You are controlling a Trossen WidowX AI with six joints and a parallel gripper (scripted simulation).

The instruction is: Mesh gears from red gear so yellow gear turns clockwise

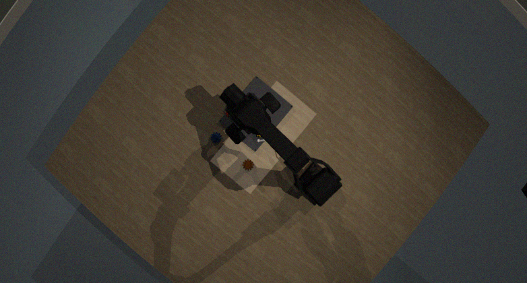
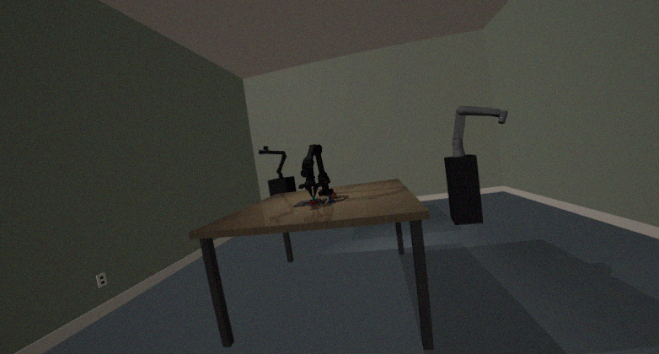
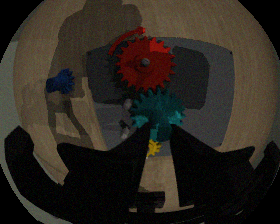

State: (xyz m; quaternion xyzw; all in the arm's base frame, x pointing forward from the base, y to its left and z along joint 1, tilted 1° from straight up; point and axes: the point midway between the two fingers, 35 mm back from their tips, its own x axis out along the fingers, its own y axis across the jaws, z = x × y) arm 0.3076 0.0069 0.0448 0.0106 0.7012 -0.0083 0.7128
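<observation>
Now: gripper tip 1 cm above the teal gear. Round my gripper tip: yellow gear: 5 cm behind, 2 cm below, 1 cm to the left; then blue gear: 14 cm to the left, 5 cm ahead, 2 cm below; then grey board: 3 cm below, 2 cm to the right, 1 cm ahead.
</observation>
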